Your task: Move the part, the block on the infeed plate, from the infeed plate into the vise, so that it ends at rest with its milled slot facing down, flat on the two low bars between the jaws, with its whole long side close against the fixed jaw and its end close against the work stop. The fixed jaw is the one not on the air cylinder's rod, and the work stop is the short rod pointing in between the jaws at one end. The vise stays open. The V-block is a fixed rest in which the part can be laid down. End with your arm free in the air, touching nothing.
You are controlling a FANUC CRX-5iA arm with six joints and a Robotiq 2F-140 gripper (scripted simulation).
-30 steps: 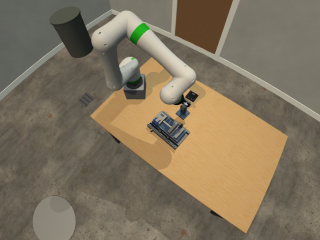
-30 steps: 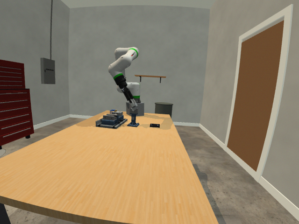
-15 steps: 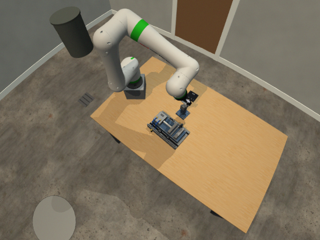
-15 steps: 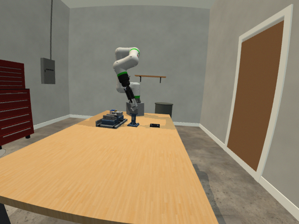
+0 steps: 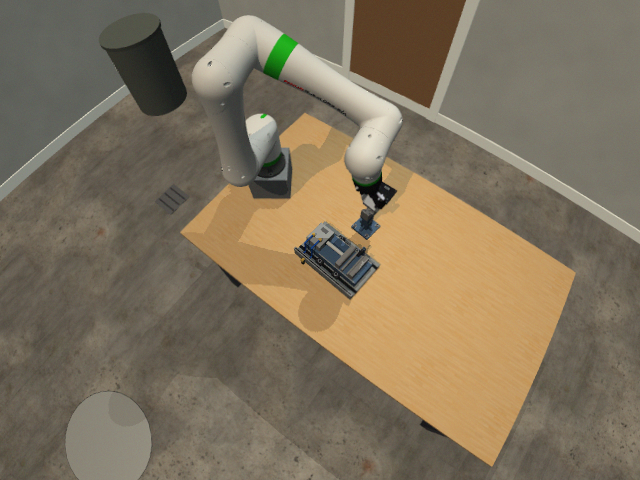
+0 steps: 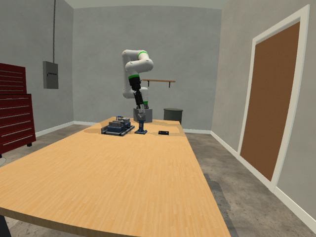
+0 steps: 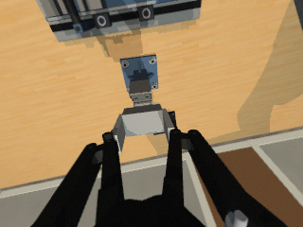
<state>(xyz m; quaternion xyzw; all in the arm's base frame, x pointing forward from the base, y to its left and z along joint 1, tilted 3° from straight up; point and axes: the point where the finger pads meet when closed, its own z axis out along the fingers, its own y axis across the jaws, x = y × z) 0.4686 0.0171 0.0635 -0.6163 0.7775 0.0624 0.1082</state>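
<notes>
Right now the part is 1 cm to the left of my hand and 3 cm below it. Round my hand: white cylinder rod 5 cm behind, 18 cm to the right, 13 cm below; then work stop 5 cm ahead, 15 cm to the right, 12 cm below; then moving jaw 19 cm to the right, 13 cm below.
</notes>
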